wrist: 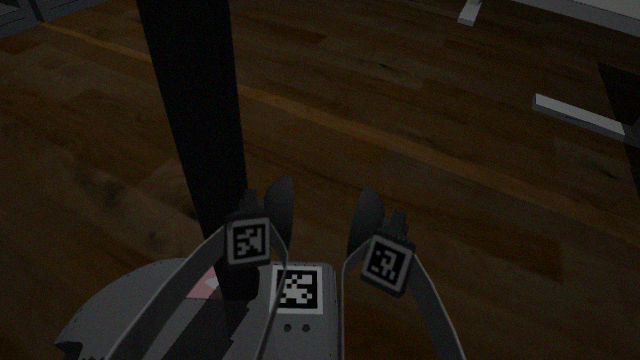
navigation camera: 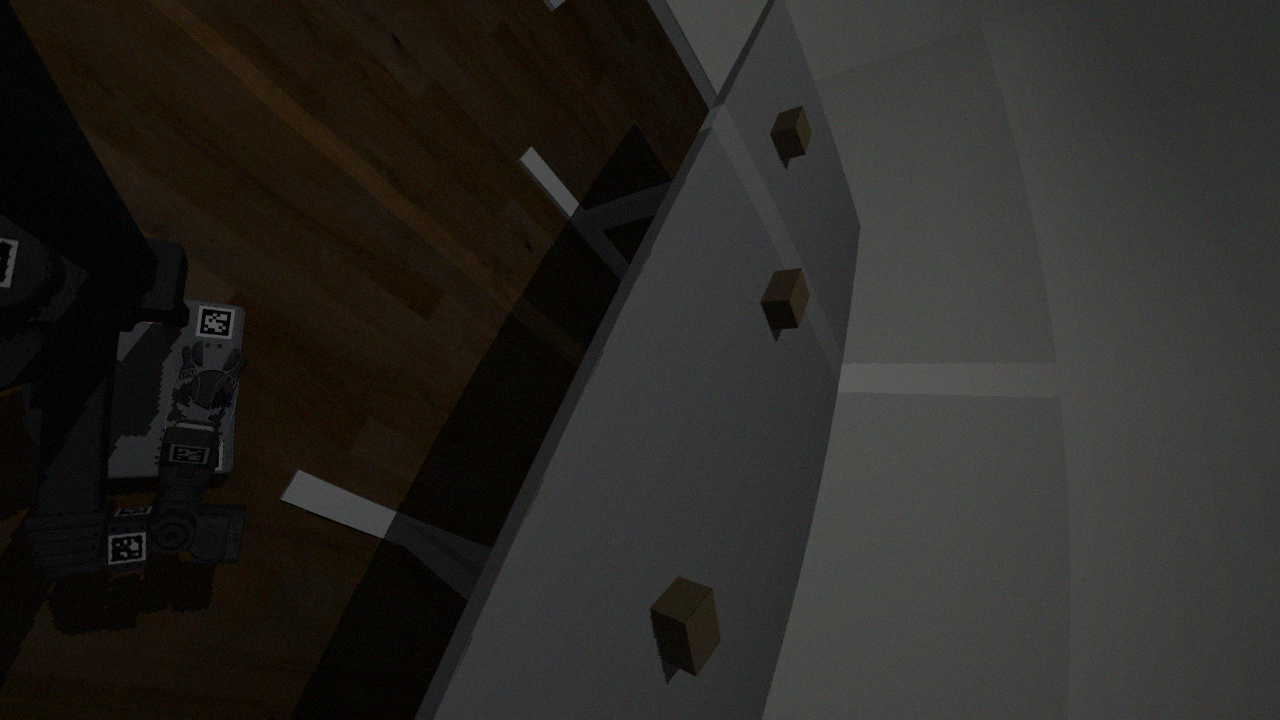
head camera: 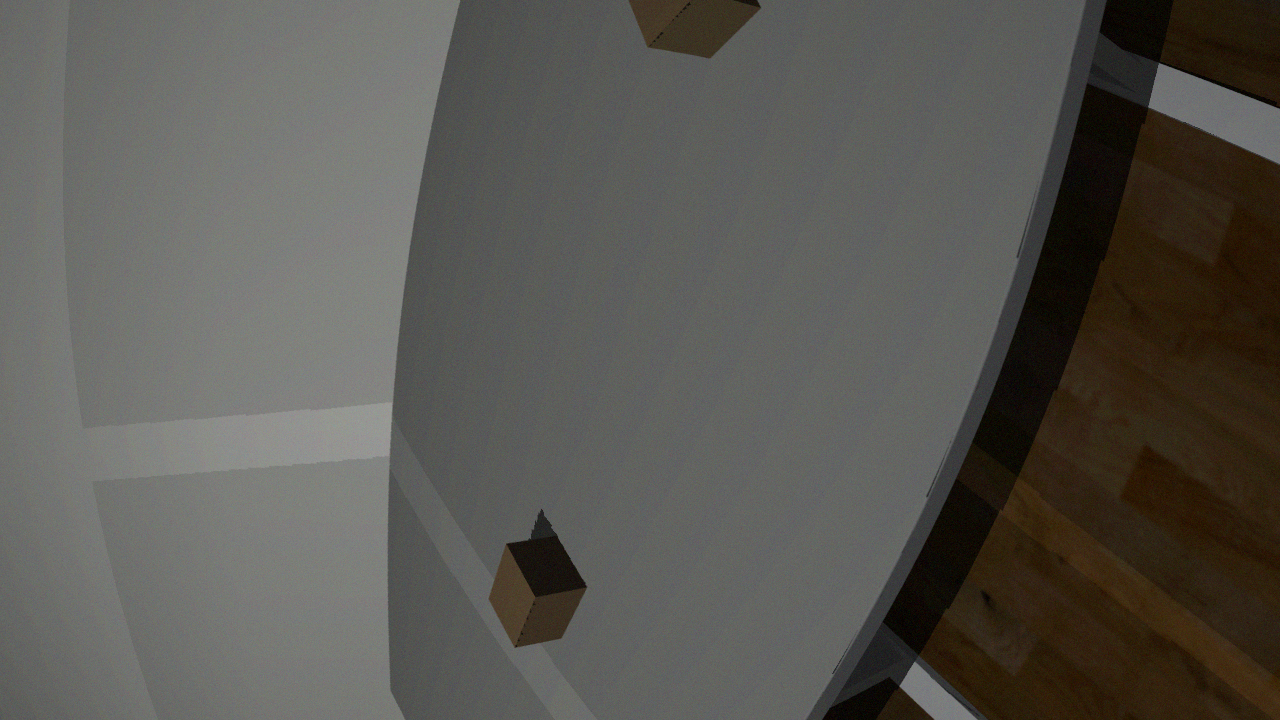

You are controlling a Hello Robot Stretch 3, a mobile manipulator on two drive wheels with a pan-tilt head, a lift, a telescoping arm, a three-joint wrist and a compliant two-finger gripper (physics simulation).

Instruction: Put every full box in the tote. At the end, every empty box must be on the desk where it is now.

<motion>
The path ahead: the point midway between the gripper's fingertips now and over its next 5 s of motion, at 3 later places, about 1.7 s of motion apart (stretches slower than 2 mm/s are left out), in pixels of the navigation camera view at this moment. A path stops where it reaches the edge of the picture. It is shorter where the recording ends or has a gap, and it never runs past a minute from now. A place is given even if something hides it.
My gripper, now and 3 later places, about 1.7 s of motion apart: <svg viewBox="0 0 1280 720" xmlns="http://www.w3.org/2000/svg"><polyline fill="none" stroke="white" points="218,346 173,352 151,368 128,370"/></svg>
</motion>
